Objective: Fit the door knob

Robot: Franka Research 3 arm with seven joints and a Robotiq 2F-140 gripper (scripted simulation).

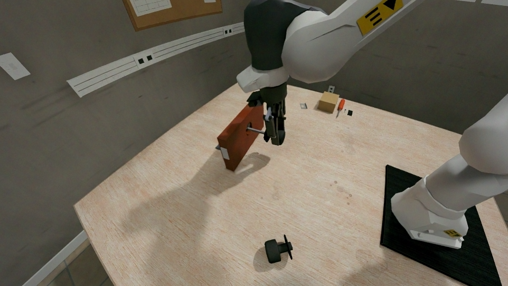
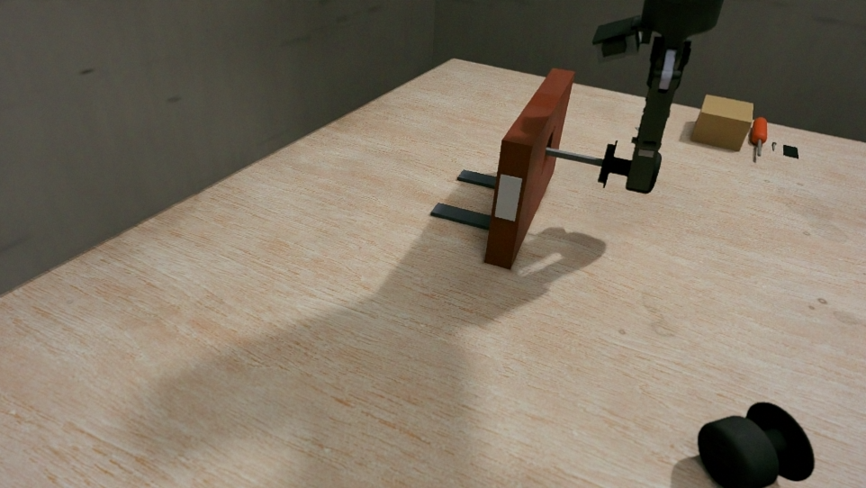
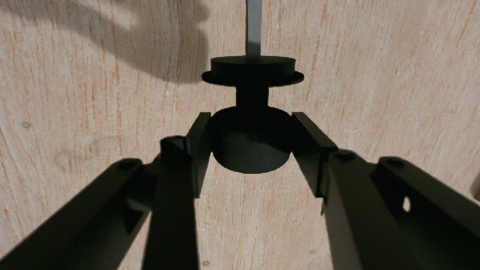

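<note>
Now: hand 4 cm short of the black door knob and 3 cm above it. From my hand the other things lie so: red-brown wooden door slab: 14 cm ahead, 3 cm below; then grey latch plate: 15 cm to the left, 13 cm ahead, 3 cm below; then tan box: 49 cm to the right, 12 cm behind, 10 cm below.
</note>
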